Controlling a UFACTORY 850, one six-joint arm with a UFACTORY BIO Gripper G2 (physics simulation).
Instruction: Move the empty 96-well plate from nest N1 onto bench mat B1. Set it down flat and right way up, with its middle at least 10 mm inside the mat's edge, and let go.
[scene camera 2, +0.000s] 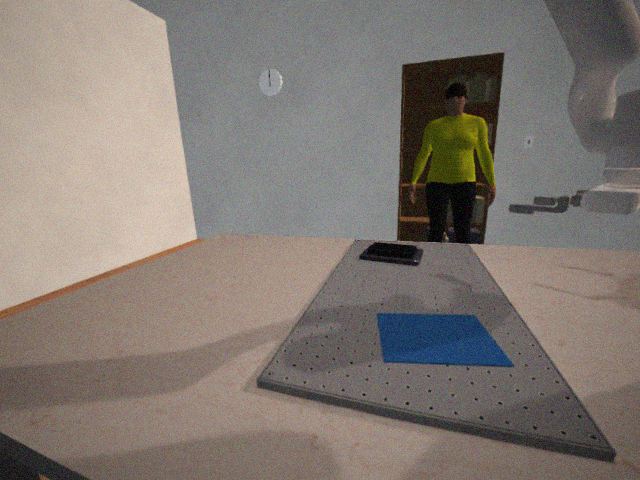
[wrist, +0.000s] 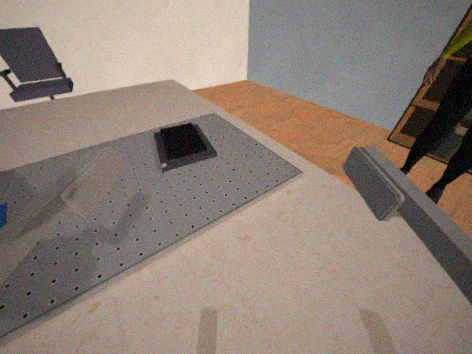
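The black 96-well plate (scene camera 2: 391, 250) (wrist: 185, 141) sits flat in the dark nest N1 (scene camera 2: 387, 259) (wrist: 190, 163) at the far end of the perforated board. The nest has a small pale mark at one corner in the wrist view. The blue bench mat B1 (scene camera 2: 439, 338) (wrist: 2, 215) lies flat on the nearer part of the board, with bare mat showing; part of it shows at the left edge of the wrist view. My gripper (scene camera 2: 532, 204) (wrist: 236, 183) is open and empty, high above the table and to the side of the plate. Its left finger is faint against the board.
The grey perforated board (scene camera 2: 330, 372) (wrist: 200, 200) lies on the pale table (scene camera 2: 180, 310) (wrist: 280, 260). A person in a yellow top (scene camera 2: 453, 149) stands beyond the table, in front of a dark bookcase (scene camera 2: 405, 103). A dark chair (wrist: 32, 55) stands behind the table in the wrist view.
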